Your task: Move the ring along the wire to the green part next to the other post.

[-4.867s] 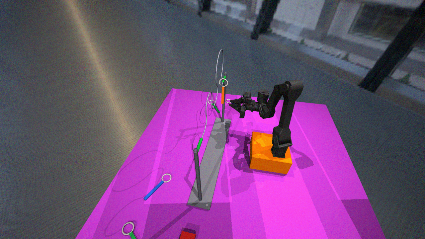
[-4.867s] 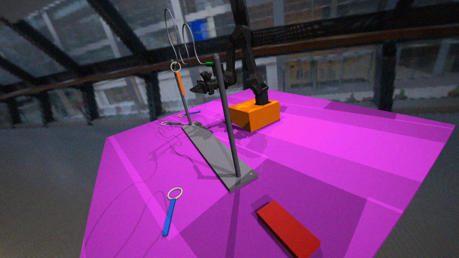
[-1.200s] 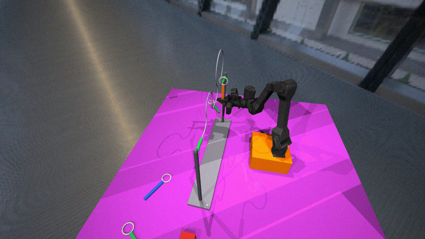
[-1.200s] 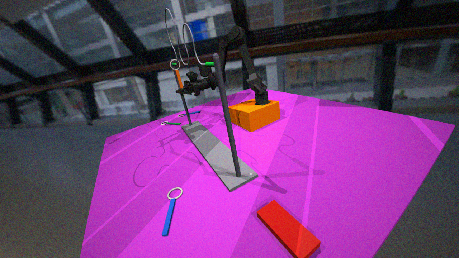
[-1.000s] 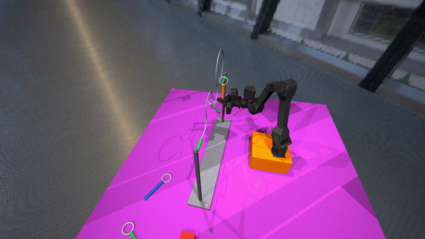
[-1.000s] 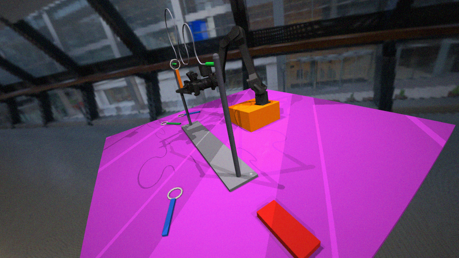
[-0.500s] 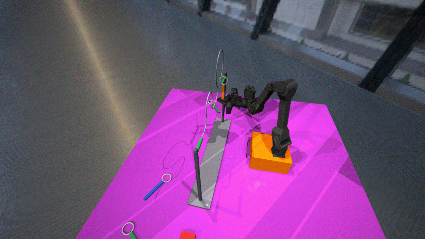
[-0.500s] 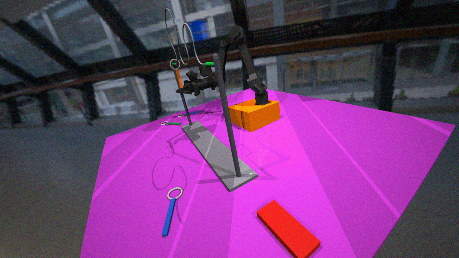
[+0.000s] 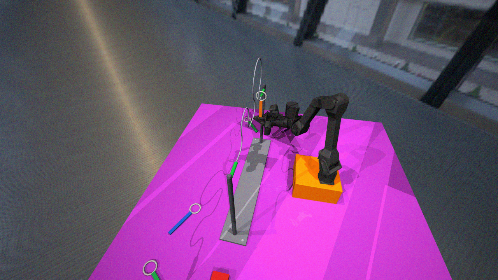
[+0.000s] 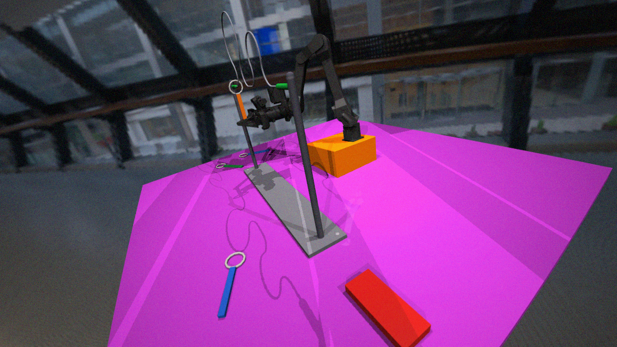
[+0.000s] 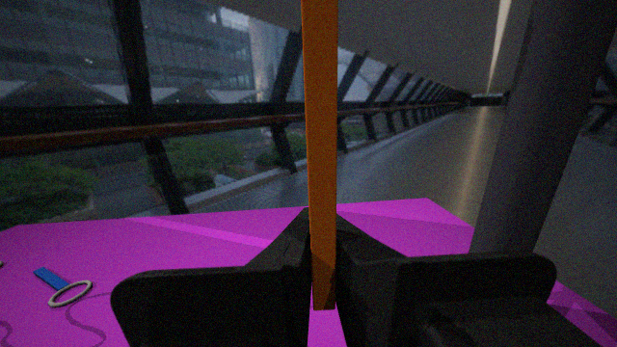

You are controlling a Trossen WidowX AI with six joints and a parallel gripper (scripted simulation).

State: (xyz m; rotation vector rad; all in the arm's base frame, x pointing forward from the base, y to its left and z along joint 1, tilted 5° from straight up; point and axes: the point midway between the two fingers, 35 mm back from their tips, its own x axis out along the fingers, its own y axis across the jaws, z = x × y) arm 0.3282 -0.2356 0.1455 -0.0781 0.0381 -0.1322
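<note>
My gripper tip is 9 cm below the ring with orange handle and 4 cm past it. The rest, counted from my gripper tip: red block 72 cm to the left, 23 cm below, 7 cm ahead; then ring with blue handle 44 cm to the left, 25 cm ahead, 24 cm below.
</note>
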